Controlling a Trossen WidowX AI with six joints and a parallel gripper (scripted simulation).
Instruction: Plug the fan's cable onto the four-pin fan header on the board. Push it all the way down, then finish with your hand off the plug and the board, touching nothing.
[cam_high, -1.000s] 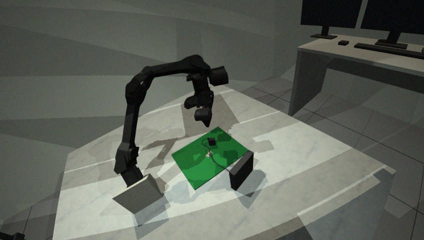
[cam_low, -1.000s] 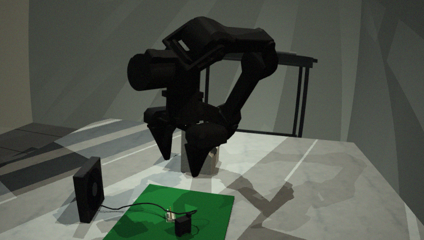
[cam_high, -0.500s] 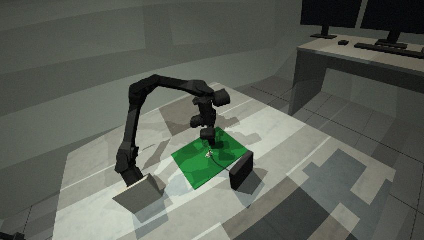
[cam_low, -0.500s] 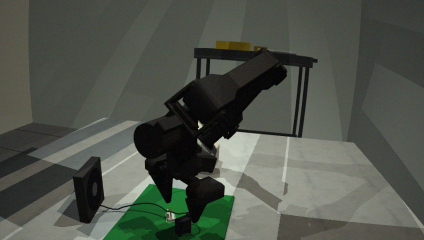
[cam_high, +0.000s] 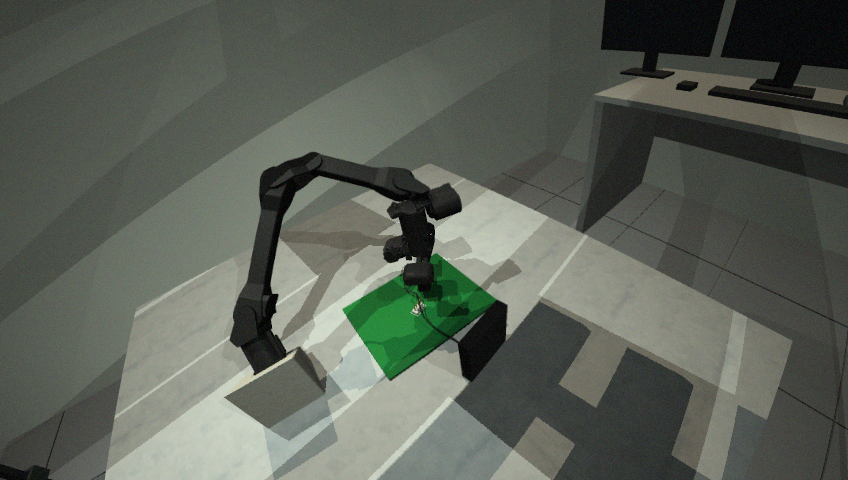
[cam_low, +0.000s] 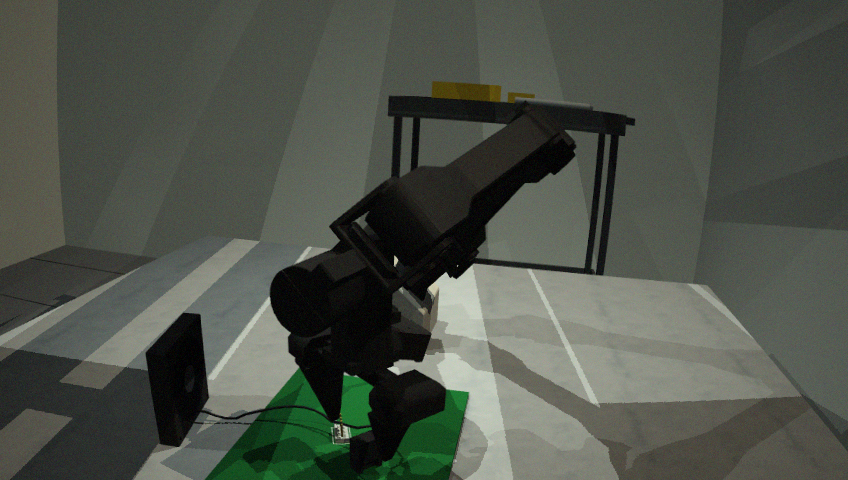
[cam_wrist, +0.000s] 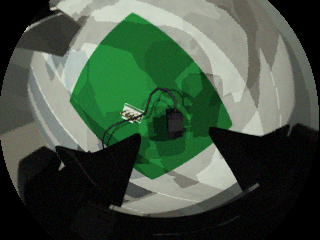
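Right now my gripper tip is 2 cm above the black plug, 1 cm to the right of it and 1 cm past it. From my gripper tip the other things lie so: black fan 22 cm to the right, 4 cm behind, 1 cm above; then header 6 cm behind, 4 cm below, 3 cm to the right; then green board 6 cm below, 6 cm behind, 2 cm to the right.
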